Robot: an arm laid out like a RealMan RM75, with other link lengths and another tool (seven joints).
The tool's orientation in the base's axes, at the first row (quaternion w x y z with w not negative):
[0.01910, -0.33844, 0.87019, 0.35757]
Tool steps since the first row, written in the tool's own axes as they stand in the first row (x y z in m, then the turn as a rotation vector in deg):
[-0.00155, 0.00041, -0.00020, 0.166, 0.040, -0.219]
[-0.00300, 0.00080, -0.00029, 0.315, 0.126, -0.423]
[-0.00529, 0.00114, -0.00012, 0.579, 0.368, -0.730]
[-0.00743, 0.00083, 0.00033, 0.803, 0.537, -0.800]
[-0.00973, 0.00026, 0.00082, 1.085, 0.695, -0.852]
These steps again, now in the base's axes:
[0.00099, 0.00098, 0.00083, -0.106, -0.214, 0.142]
[0.00189, 0.00195, 0.00153, -0.230, -0.385, 0.305]
[0.00341, 0.00355, 0.00224, -0.515, -0.607, 0.608]
[0.00515, 0.00491, 0.00231, -0.775, -0.694, 0.701]
[0.00717, 0.00625, 0.00223, -1.077, -0.807, 0.758]

